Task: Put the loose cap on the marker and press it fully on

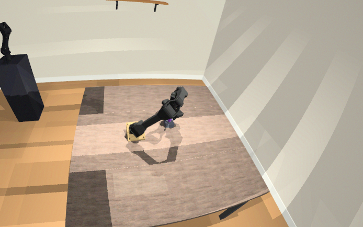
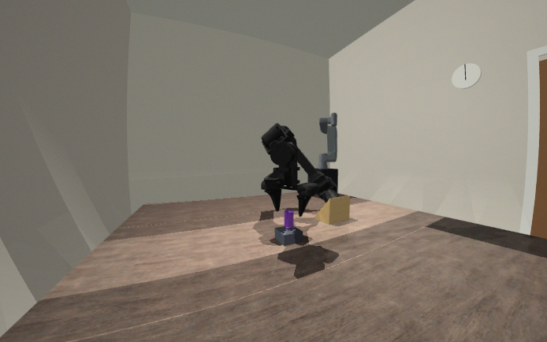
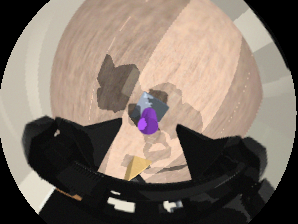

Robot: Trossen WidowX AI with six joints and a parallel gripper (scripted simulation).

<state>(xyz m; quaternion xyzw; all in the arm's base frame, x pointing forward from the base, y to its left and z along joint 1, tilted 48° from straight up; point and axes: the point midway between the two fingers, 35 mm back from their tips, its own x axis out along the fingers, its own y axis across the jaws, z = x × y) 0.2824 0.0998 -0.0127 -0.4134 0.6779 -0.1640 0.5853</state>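
Right now the purple cap is 1 cm below my gripper tip. From my gripper tip the other things lie so: grey-blue holder block: 7 cm below.
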